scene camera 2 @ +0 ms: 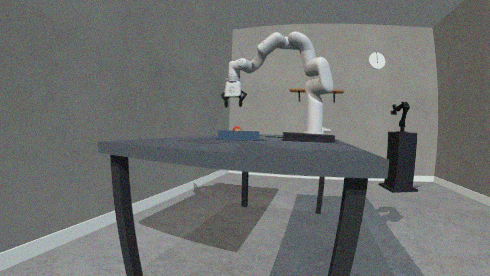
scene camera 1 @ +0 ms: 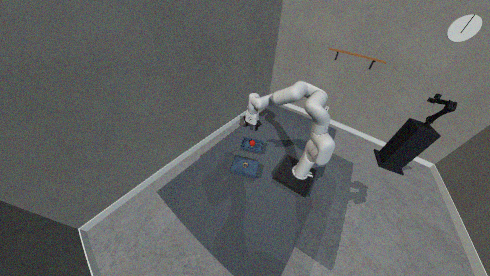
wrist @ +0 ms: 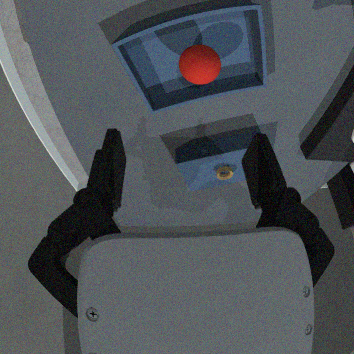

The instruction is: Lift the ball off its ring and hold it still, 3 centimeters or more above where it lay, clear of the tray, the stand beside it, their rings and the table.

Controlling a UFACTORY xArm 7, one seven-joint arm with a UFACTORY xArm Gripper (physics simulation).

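Places are measured from the arm's base along level axes (x ahead, y left, z up), in metres.
Pixels of known places: gripper, fingertip midpoint: (scene camera 2: pixel 233 107) (scene camera 1: pixel 251 128) (wrist: pixel 187 143); arm's base, origin of the base link: (scene camera 2: pixel 313 134) (scene camera 1: pixel 299 172).
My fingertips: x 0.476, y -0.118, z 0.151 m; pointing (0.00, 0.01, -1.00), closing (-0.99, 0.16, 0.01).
Observation:
For each thing: its top centre in the pictures, then the offset to it from my fingertips. "*": a spot on its surface instead.
- red ball, middle of its top: (wrist: pixel 202 72) (scene camera 1: pixel 252 140) dx -0.028, dy +0.010, dz -0.119 m
- blue open tray, middle of its top: (wrist: pixel 198 61) (scene camera 1: pixel 252 143) dx -0.028, dy +0.010, dz -0.156 m
- small tan ring, surface spot: (wrist: pixel 225 178) * dx -0.087, dy +0.276, dz -0.131 m
The red ball (scene camera 1: pixel 252 143) (scene camera 2: pixel 236 129) (wrist: pixel 200 64) rests in the blue open tray (scene camera 1: pixel 259 148) (wrist: pixel 175 102). Its own ring cannot be made out beneath it. The blue stand (scene camera 1: pixel 250 171) (scene camera 2: pixel 239 135) (wrist: pixel 200 175) is beside the tray and bears a small tan ring (wrist: pixel 225 178) on its top. My gripper (scene camera 1: pixel 252 127) (scene camera 2: pixel 233 105) (wrist: pixel 187 143) is open and empty, fingers pointing down, well above the tray and ball. In the wrist view the ball shows beyond the fingertips, near the top. The stand hides the tray in scene camera 2.
The tray and stand are on the grey table (scene camera 2: pixel 240 155). The arm's dark base plate (scene camera 1: pixel 290 185) (scene camera 2: pixel 308 136) is to their right in the scene views. A wall rises behind the table's far left side. A black pedestal (scene camera 2: pixel 401 160) with a small arm stands apart.

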